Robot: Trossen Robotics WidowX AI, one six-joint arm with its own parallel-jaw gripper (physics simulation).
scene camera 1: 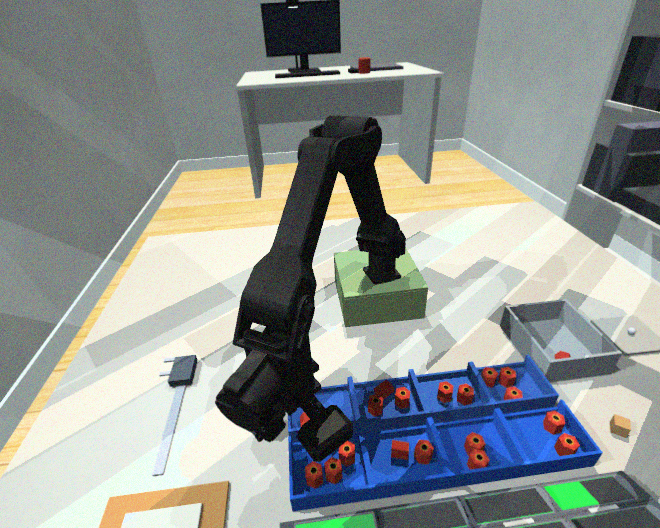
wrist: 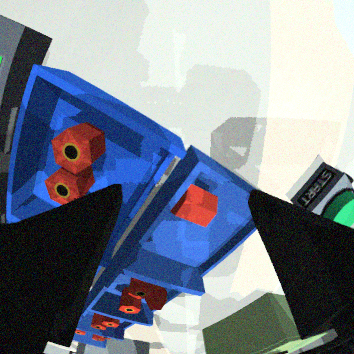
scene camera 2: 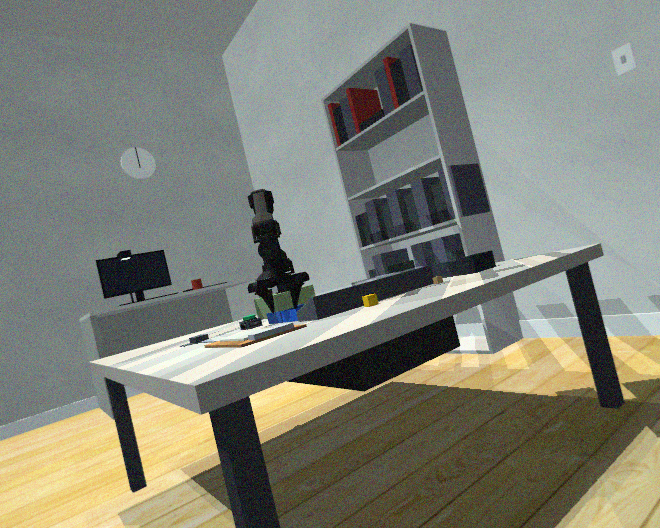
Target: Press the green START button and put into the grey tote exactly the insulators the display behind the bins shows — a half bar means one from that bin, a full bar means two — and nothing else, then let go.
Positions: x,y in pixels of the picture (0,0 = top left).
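Labels:
You can find the gripper in scene camera 1 (pixel 301 426) and in scene camera 2 (pixel 284 310), and it's there in the wrist view (pixel 187 194) too.

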